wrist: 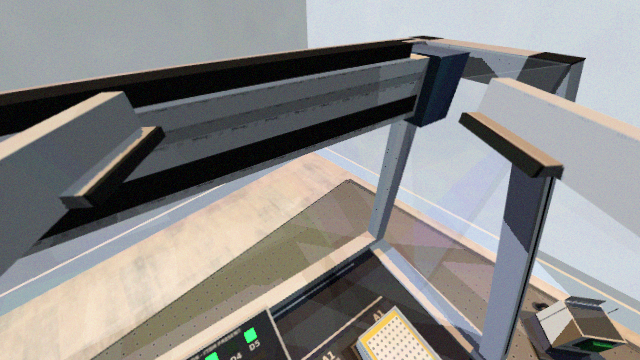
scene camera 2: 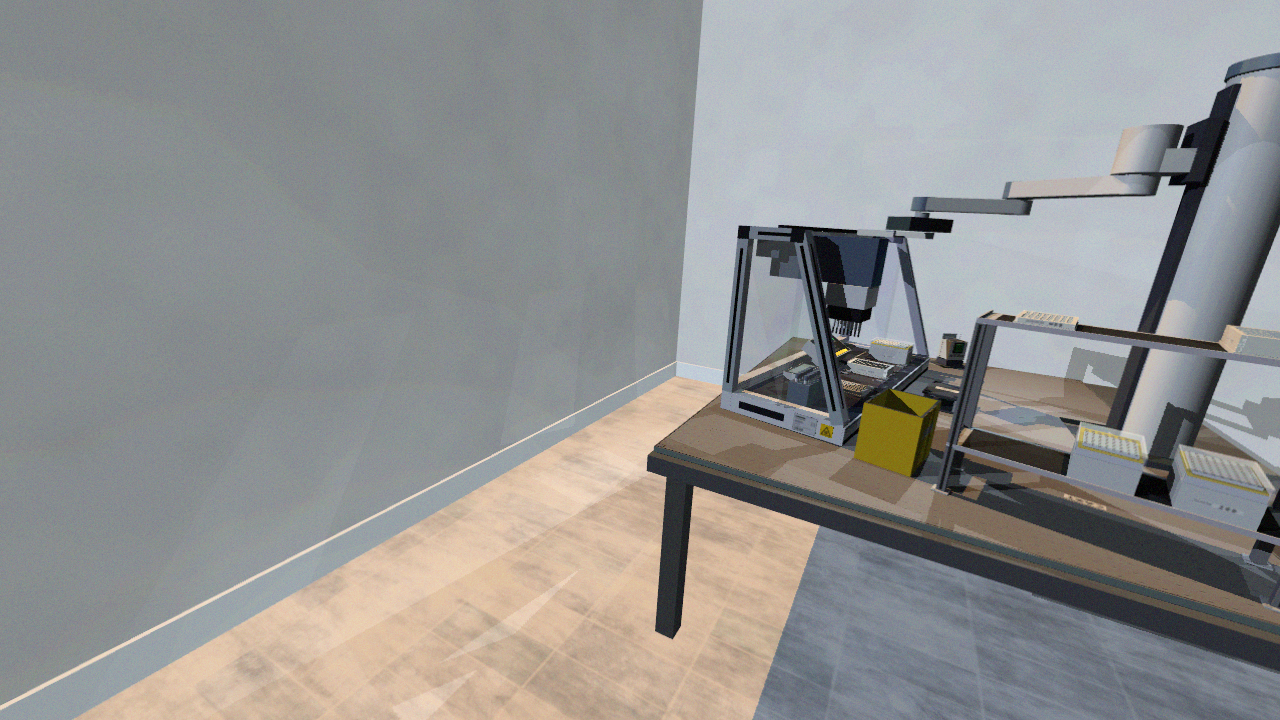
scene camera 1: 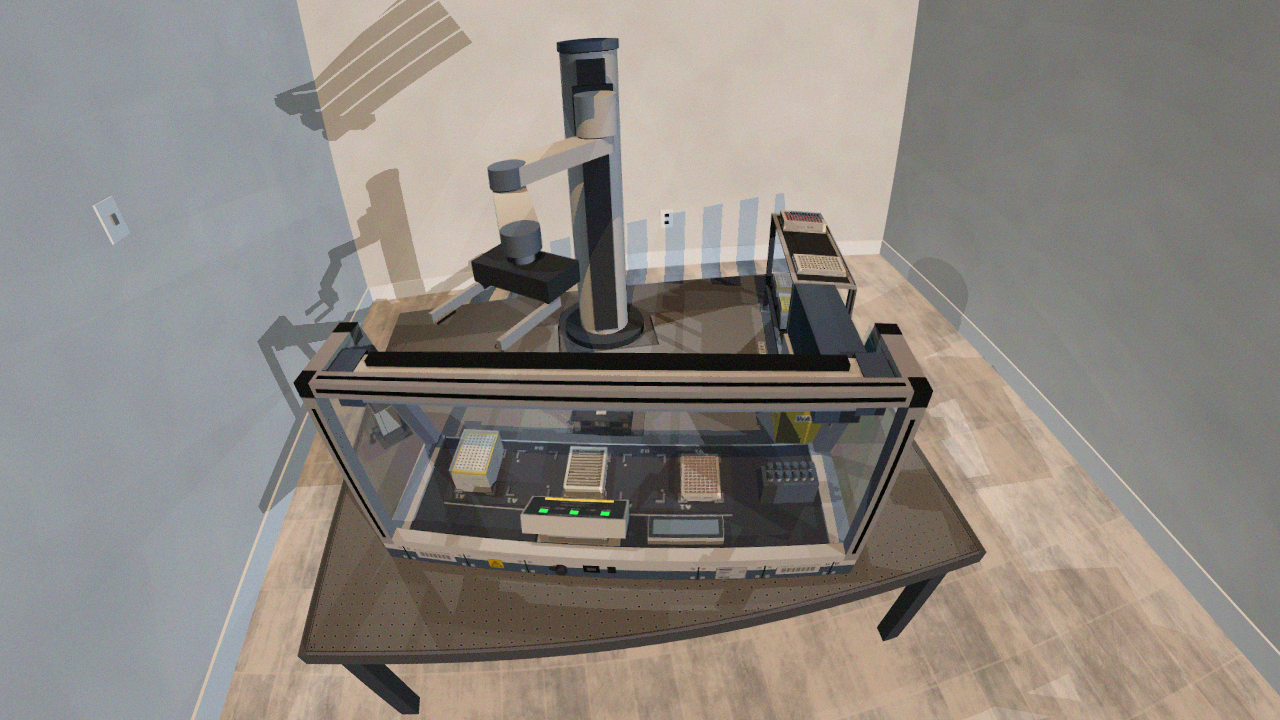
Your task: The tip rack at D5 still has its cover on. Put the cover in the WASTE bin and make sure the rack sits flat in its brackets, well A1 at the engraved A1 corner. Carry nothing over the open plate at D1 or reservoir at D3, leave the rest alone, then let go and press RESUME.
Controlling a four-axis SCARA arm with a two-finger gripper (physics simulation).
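Frame: origin at the arm's base, x back, y right, z up, level; metres.
Seen in the pictures: gripper, fingertip midpoint: (wrist: 317,105) (scene camera 1: 463,331); arm's base, link origin: (scene camera 1: 604,326).
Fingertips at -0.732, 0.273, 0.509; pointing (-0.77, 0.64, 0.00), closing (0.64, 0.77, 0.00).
Note:
Pixels of each thing's top centre, then the offset from my fingertips to it, as dx, dy, dz. "*": a spot on its surface instead.
- tip rack, top centre: (scene camera 2: 892,341) +0.112, +0.075, -0.381
- ribbed reservoir, top centre: (scene camera 1: 585,467) (scene camera 2: 870,363) +0.063, -0.168, -0.420
- yellow WASTE bin, top centre: (scene camera 2: 903,401) +0.165, -0.722, -0.361
- enclosure's top beam, surface spot: (scene camera 1: 617,390) * -0.185, -0.230, -0.001
- dark pipette head, surface spot: (scene camera 2: 848,259) * -0.006, -0.651, -0.065
- shelf unit, surface spot: (scene camera 2: 971,380) * +0.264, -0.849, -0.259
- small device, top centre: (scene camera 1: 376,396) (wrist: 603,315) (scene camera 2: 955,334) +0.324, +0.359, -0.369
The tip rack (scene camera 1: 476,458) (scene camera 2: 890,349) (wrist: 398,336) stands at D5 inside the enclosure, with a dotted top and yellow rim. Whether its cover is clear and how flat it sits cannot be made out. An engraved A1 shows by its corner in the wrist view. The open plate (scene camera 1: 699,476) at D1 and the ribbed reservoir (scene camera 1: 586,471) at D3 lie along the deck. The yellow WASTE bin (scene camera 2: 895,431) (scene camera 1: 793,426) stands beside the enclosure. My gripper (scene camera 1: 469,331) (wrist: 317,105) is open and empty, high behind the enclosure. RESUME is not legible.
The enclosure's top beam (scene camera 1: 617,390) and the inner rail (wrist: 280,111) cross at height. A dark pipette head (scene camera 2: 848,259) hangs inside. A tube rack (scene camera 1: 787,480) stands on the deck. A shelf unit (scene camera 2: 971,380) stands beside the bin; a small device (wrist: 575,325) stands outside the enclosure.

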